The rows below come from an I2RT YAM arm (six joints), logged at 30 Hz.
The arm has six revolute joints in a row. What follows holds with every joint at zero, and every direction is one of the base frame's. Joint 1 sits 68 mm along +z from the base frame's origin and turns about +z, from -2.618 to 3.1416 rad. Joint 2 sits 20 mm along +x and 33.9 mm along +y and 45.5 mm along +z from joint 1 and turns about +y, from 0 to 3.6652 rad. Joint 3 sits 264 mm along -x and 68.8 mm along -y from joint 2 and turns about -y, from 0 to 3.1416 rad. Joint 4 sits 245 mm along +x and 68.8 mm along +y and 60 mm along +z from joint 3 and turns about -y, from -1.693 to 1.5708 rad. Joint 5 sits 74 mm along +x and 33.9 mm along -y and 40.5 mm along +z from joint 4 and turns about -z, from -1.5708 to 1.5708 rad. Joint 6 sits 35.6 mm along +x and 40.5 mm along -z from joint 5 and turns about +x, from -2.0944 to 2.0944 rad. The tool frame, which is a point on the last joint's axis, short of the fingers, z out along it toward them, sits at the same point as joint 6; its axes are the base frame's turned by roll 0, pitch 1.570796 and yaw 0 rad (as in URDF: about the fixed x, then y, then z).
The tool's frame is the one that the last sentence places.
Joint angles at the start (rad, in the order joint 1, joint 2, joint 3, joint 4, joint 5, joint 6):
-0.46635 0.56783 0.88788 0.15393 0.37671 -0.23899
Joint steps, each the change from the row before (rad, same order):
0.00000 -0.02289 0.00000 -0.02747 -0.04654 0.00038
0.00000 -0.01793 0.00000 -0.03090 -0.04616 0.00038
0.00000 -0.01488 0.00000 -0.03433 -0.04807 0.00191
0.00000 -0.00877 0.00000 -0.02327 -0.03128 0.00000
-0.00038 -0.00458 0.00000 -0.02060 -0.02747 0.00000
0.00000 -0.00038 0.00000 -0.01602 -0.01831 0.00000
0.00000 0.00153 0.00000 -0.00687 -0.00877 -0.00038
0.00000 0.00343 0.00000 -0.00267 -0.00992 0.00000
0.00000 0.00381 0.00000 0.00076 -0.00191 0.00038
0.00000 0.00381 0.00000 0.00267 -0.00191 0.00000
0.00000 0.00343 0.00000 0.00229 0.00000 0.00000
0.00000 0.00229 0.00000 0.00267 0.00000 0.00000
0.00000 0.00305 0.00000 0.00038 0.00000 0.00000
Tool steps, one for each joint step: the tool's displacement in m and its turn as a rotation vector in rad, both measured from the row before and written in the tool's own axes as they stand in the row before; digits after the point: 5 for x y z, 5 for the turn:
-0.00197 -0.00095 -0.00538 -0.04624 -0.00683 -0.00121
-0.00057 0.00003 -0.00435 -0.04777 0.00111 -0.00354
0.00044 0.00076 -0.00373 -0.05114 0.00697 -0.00309
0.00060 0.00074 -0.00224 -0.03372 0.00643 -0.00317
0.00114 0.00099 -0.00120 -0.03004 0.00891 -0.00319
0.00148 0.00101 -0.00012 -0.02141 0.01070 -0.00262
0.00092 0.00061 0.00039 -0.01047 0.00601 -0.00167
0.00079 0.00069 0.00090 -0.01106 0.00354 -0.00088
0.00056 0.00035 0.00100 -0.00256 0.00249 -0.00004
0.00036 0.00030 0.00100 -0.00212 0.00065 -0.00016
0.00035 0.00021 0.00090 -0.00026 0.00110 -0.00015
0.00011 0.00011 0.00060 0.00009 -0.00037 0.00005
0.00049 0.00023 0.00080 -0.00062 0.00257 -0.00036

